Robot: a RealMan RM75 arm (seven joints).
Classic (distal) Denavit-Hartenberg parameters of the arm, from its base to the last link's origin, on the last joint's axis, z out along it. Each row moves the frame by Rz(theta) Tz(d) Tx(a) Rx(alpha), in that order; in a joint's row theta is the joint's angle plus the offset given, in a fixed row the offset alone. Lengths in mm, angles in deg.
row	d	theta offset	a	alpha
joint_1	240.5	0	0	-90
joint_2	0	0	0	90
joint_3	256	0	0	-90
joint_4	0	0	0	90
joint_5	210	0	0	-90
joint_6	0	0	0	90
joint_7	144	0	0	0
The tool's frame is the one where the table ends.
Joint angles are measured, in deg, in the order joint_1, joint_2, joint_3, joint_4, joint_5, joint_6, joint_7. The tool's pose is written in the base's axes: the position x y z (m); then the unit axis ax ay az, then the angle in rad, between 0 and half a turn. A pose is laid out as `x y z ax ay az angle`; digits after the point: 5 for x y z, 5 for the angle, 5 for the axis.
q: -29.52, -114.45, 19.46, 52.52, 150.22, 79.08, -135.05
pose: -0.37319 0.33090 0.11070 -0.72103 -0.68610 -0.09689 2.51251
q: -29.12, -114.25, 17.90, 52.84, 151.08, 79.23, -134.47
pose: -0.37914 0.32583 0.11580 -0.71627 -0.69121 -0.09582 2.49626
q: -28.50, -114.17, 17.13, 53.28, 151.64, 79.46, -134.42
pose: -0.38420 0.32026 0.11909 -0.71065 -0.69732 -0.09335 2.48648
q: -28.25, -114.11, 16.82, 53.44, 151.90, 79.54, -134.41
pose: -0.38636 0.31794 0.12058 -0.70826 -0.69993 -0.09200 2.48217
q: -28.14, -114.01, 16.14, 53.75, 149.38, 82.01, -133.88
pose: -0.37945 0.31767 0.12137 -0.71133 -0.69317 -0.11631 2.51403
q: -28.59, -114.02, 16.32, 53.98, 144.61, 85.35, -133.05
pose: -0.36229 0.32365 0.12022 -0.72478 -0.67127 -0.15522 2.56959
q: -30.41, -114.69, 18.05, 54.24, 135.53, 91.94, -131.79
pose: -0.31982 0.33710 0.11225 -0.75724 -0.61480 -0.22048 2.70709
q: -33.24, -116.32, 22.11, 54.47, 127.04, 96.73, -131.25
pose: -0.26941 0.35121 0.09658 -0.79166 -0.54976 -0.26652 2.85862
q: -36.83, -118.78, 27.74, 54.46, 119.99, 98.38, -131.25
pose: -0.21670 0.36410 0.07332 -0.82041 -0.49022 -0.29429 2.99877
